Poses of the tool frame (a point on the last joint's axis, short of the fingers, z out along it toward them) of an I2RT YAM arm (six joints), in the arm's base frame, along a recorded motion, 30 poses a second.
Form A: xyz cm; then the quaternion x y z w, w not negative.
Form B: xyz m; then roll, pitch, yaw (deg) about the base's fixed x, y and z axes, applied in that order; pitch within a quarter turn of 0, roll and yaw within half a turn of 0. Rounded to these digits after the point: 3 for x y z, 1 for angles.
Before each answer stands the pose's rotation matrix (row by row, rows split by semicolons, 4 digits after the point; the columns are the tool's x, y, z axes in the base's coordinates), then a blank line. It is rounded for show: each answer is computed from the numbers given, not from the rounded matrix.
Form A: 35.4 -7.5 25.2 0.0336 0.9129 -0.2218 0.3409
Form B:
-0.7653 0.2126 0.6076; -0.0899 0.8993 -0.4279; -0.6374 -0.3821 -0.6692

0.354 -0.075 0.252 -150.3 39.6 -173.3
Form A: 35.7 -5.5 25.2 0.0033 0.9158 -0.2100 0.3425
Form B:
-0.7654 0.1499 0.6259; -0.1378 0.9118 -0.3869; -0.6286 -0.3823 -0.6772

0.357 -0.055 0.252 -150.6 38.9 -169.8
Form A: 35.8 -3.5 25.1 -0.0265 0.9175 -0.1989 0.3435
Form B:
-0.7626 0.0880 0.6408; -0.1853 0.9195 -0.3468; -0.6197 -0.3832 -0.6849

0.358 -0.035 0.251 -150.8 38.3 -166.3
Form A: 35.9 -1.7 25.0 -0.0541 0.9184 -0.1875 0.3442
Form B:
-0.7572 0.0297 0.6525; -0.2284 0.9238 -0.3072; -0.6119 -0.3816 -0.6927

0.359 -0.017 0.250 -151.1 37.7 -163.2
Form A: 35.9 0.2 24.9 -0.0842 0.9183 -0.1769 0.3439
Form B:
-0.7493 -0.0330 0.6614; -0.2763 0.9232 -0.2670; -0.6019 -0.3828 -0.7009

0.359 0.002 0.249 -151.4 37.0 -159.8
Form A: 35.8 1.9 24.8 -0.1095 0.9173 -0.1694 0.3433
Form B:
-0.7403 -0.0846 0.6669; -0.3172 0.9186 -0.2356; -0.5927 -0.3860 -0.7069

0.358 0.019 0.248 -151.4 36.4 -156.8
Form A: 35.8 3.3 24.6 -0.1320 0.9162 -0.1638 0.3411
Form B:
-0.7325 -0.1301 0.6683; -0.3536 0.9115 -0.2101; -0.5818 -0.3902 -0.7136

0.358 0.033 0.246 -151.3 35.6 -154.2
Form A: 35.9 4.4 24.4 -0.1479 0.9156 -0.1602 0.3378
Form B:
-0.7280 -0.1626 0.6660; -0.3791 0.9049 -0.1934; -0.5712 -0.3933 -0.7204

0.359 0.044 0.244 -151.4 34.8 -152.5
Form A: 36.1 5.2 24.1 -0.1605 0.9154 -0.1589 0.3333
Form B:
-0.7263 -0.1879 0.6612; -0.3997 0.8980 -0.1839; -0.5592 -0.3979 -0.7273

0.361 0.052 0.241 -151.3 34.0 -151.2
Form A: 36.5 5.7 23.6 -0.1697 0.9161 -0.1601 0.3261
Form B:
-0.7297 -0.2065 0.6518; -0.4153 0.8911 -0.1827; -0.5431 -0.4040 -0.7361

0.365 0.057 0.236 -151.2 32.9 -150.4
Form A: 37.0 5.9 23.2 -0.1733 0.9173 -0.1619 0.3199
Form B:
-0.7353 -0.2143 0.6430; -0.4215 0.8875 -0.1861; -0.5308 -0.4079 -0.7429

0.370 0.059 0.232 -151.2 32.1 -150.2
